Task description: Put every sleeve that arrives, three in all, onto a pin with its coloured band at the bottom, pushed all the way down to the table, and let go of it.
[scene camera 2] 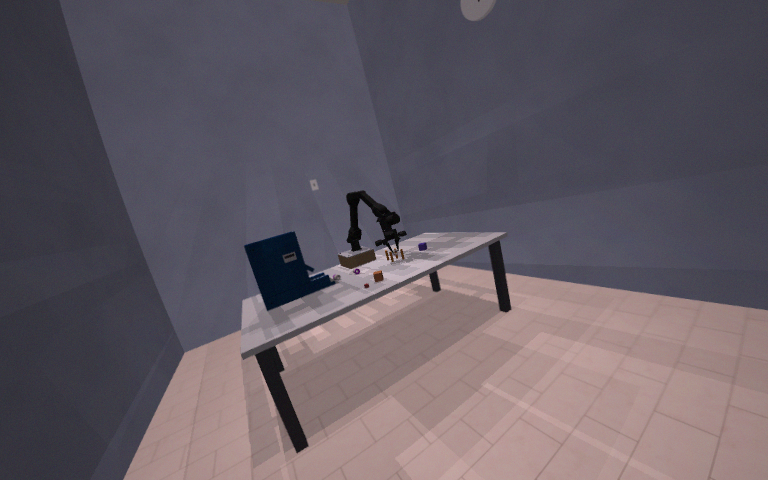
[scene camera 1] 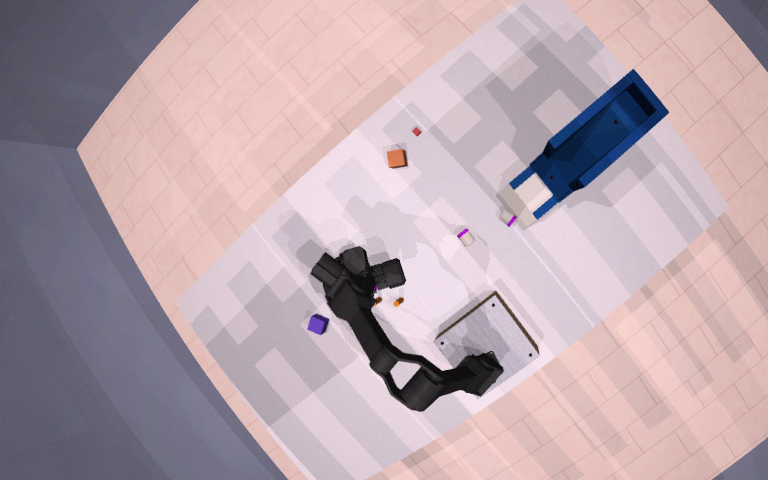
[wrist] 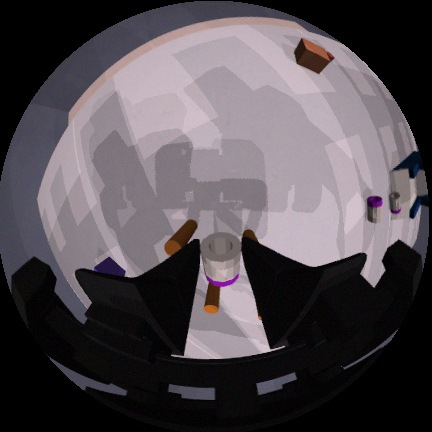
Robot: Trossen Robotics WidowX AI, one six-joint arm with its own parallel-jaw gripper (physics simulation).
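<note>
My gripper (scene camera 1: 373,289) (scene camera 2: 395,250) (wrist: 220,243) is shut on a pale grey sleeve (wrist: 221,262). In the wrist view the sleeve is tilted, its plain open end towards the camera and its purple band at the far, lower end. No pin shows inside its opening. Several orange-brown pins (scene camera 1: 398,302) (scene camera 2: 402,254) (wrist: 181,237) stand around and below it; some are partly hidden by the fingers. A second sleeve (scene camera 1: 466,239) (wrist: 374,212) lies on the table, away from the pins. A third sleeve (scene camera 1: 506,215) (wrist: 395,201) lies at the chute's mouth.
A blue chute (scene camera 1: 594,147) (scene camera 2: 274,271) stands beyond the loose sleeves. An orange cube (scene camera 1: 397,158) (scene camera 2: 378,276) (wrist: 312,57) and a small red cube (scene camera 1: 416,131) lie across the table. A purple cube (scene camera 1: 317,324) (scene camera 2: 422,246) (wrist: 110,267) lies near the arm. The arm's base box (scene camera 1: 504,325) (scene camera 2: 356,259) is near the table's edge.
</note>
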